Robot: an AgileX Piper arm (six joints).
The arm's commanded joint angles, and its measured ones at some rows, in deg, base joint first. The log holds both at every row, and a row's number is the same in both.
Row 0, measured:
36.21 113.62 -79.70 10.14 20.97 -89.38
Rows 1 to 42, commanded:
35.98 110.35 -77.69 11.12 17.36 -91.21
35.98 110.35 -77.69 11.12 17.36 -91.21
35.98 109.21 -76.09 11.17 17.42 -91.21
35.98 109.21 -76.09 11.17 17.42 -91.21
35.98 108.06 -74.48 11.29 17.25 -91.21
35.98 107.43 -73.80 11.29 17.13 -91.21
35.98 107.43 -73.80 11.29 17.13 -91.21
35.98 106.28 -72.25 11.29 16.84 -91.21
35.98 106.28 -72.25 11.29 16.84 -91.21
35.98 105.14 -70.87 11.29 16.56 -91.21
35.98 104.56 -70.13 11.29 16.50 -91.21
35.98 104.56 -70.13 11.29 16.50 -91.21
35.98 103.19 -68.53 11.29 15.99 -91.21
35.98 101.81 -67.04 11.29 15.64 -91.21
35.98 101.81 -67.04 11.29 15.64 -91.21
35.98 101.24 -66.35 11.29 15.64 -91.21
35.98 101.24 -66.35 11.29 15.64 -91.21
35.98 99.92 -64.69 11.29 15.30 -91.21
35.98 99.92 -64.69 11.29 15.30 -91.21
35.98 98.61 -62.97 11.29 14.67 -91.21
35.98 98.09 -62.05 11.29 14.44 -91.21
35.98 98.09 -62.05 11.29 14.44 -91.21
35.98 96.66 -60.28 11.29 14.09 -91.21
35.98 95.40 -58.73 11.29 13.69 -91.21
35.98 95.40 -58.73 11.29 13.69 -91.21
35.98 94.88 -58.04 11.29 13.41 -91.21
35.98 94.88 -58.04 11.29 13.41 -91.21
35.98 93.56 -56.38 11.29 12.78 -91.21
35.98 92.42 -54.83 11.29 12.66 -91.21
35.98 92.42 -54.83 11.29 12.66 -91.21
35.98 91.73 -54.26 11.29 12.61 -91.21
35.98 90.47 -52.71 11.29 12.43 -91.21
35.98 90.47 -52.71 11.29 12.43 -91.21
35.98 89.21 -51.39 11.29 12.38 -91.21
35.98 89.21 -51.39 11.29 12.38 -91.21
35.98 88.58 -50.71 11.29 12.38 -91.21
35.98 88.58 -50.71 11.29 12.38 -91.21
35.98 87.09 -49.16 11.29 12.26 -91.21
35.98 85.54 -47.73 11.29 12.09 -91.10
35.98 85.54 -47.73 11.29 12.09 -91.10
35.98 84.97 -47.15 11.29 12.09 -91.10
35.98 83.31 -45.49 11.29 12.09 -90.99
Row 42, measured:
36.27 86.29 -46.81 10.89 15.81 -91.39
